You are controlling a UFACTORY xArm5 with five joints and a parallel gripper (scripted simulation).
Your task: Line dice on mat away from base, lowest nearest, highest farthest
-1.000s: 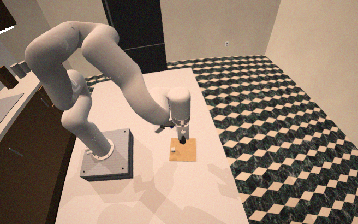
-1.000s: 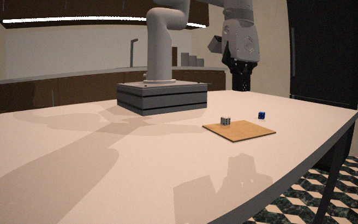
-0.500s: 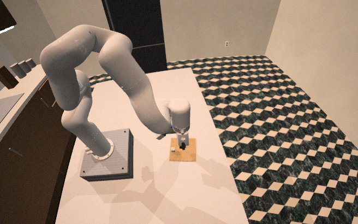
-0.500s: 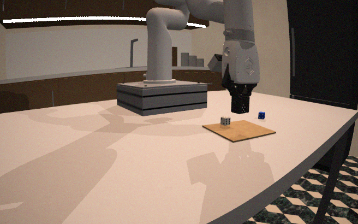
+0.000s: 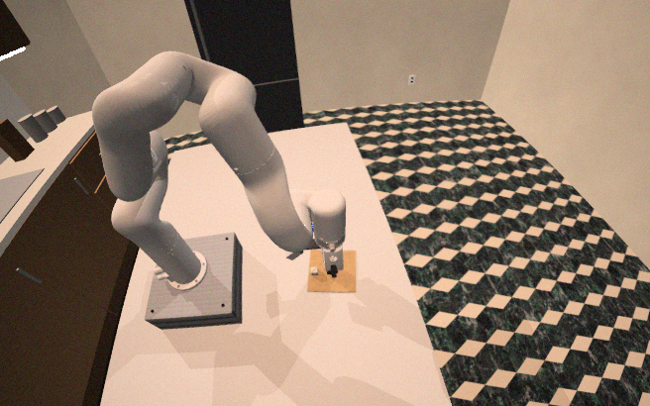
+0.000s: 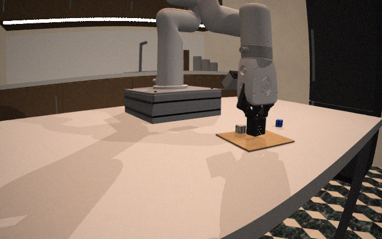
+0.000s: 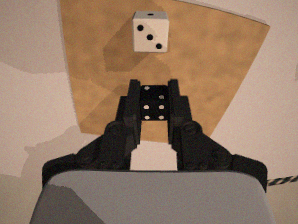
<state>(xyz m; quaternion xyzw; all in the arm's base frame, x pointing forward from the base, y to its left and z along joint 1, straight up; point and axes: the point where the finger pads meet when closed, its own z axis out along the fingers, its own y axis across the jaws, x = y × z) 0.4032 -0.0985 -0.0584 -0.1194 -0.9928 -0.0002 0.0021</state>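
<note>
My gripper is now 1 cm above the black die. Also, from my hand: blue die 1 cm behind, 17 cm to the left, 2 cm below; tan mat 3 cm below; white die 5 cm behind, 1 cm to the left, 2 cm below.
</note>
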